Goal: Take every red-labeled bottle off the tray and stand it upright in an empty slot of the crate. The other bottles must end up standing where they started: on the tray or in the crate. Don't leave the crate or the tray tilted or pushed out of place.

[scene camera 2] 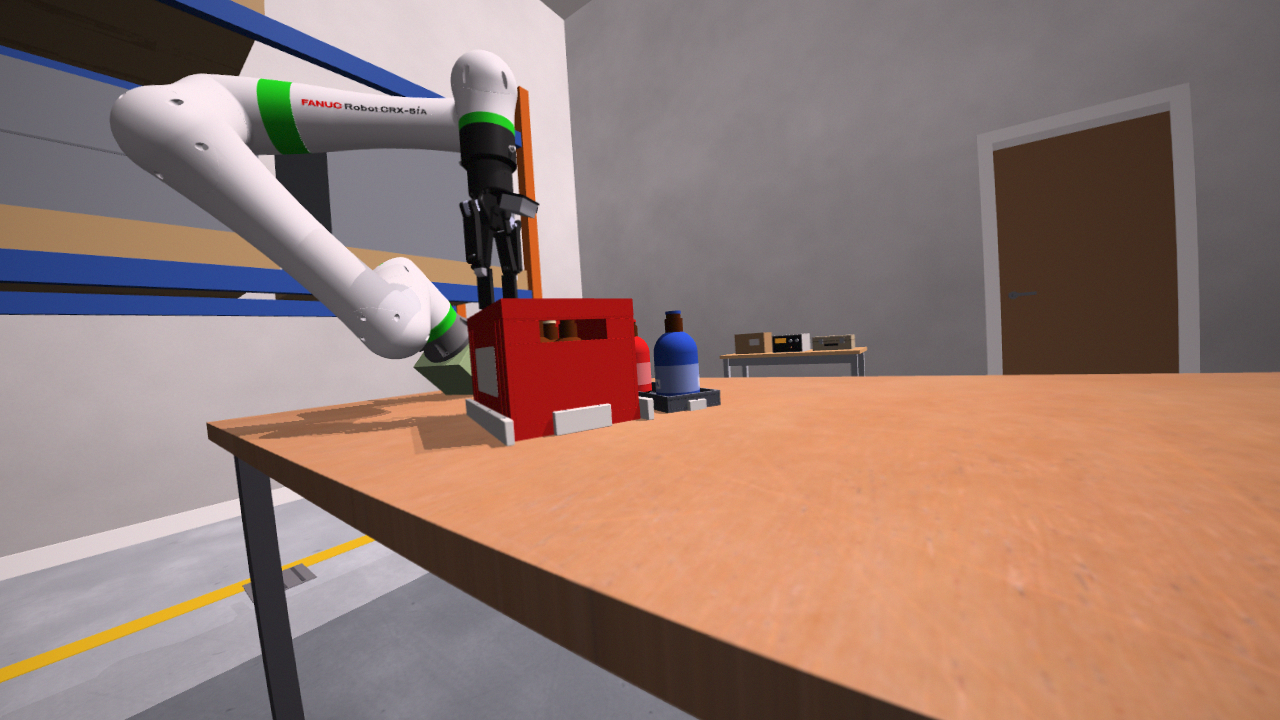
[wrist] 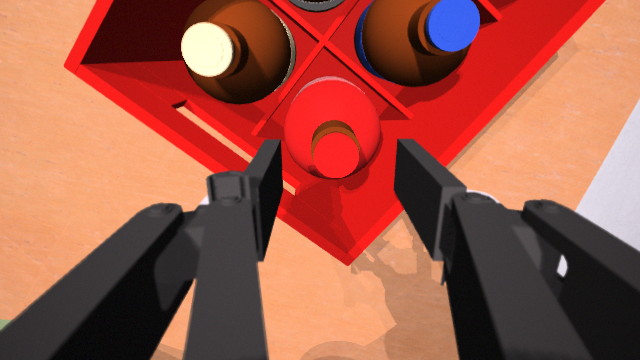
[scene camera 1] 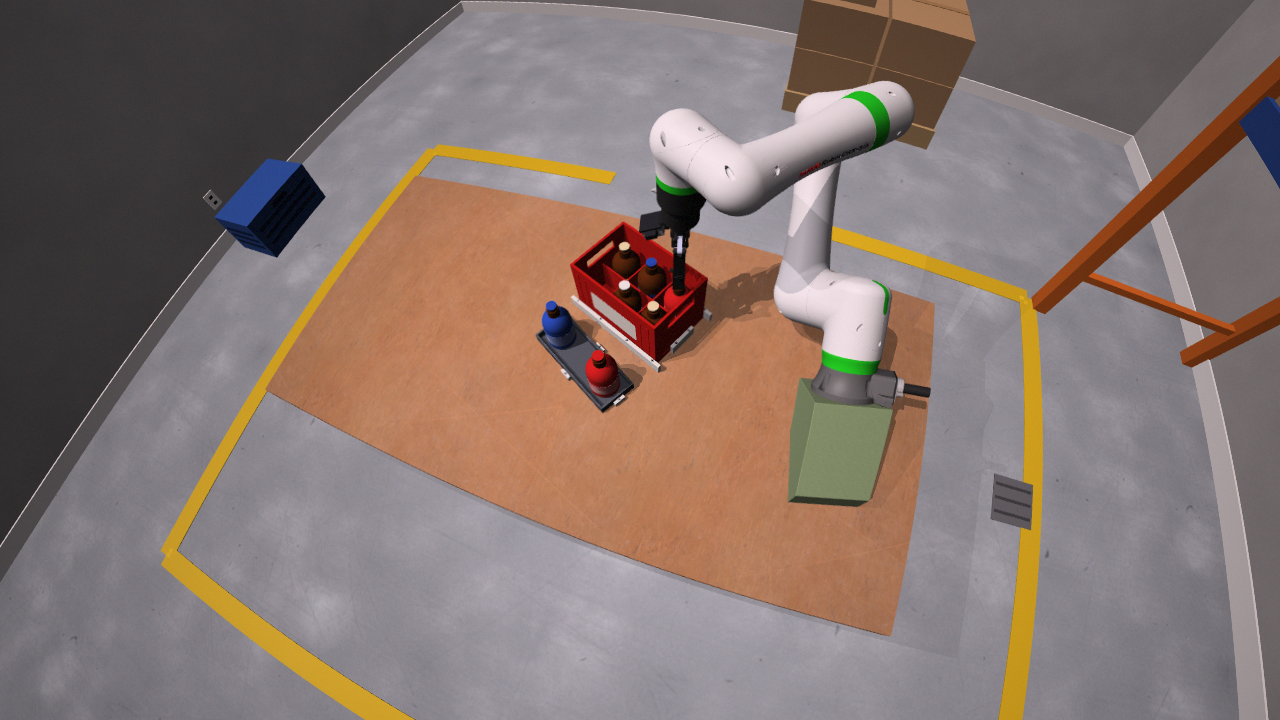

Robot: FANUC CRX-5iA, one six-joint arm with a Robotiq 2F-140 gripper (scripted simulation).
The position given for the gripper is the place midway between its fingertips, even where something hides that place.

Note:
In view: the gripper (scene camera 2: 499,309), a red-labeled bottle (scene camera 1: 602,372), a blue-labeled bottle (scene camera 2: 676,366), a red crate (scene camera 2: 514,374), a grey tray (scene camera 1: 575,357), a red-labeled bottle (wrist: 332,130), a white-capped brown bottle (scene camera 1: 626,262) and a white base rail (scene camera 1: 630,345).
The blue-labeled bottle is seen too in scene camera 1 (scene camera 1: 558,325). The red crate shows as well in the wrist view (wrist: 508,50). The grey tray also shows in scene camera 2 (scene camera 2: 669,404). The wrist view misses the blue-labeled bottle: it is out of frame. The wrist view misses the grey tray: it is out of frame.

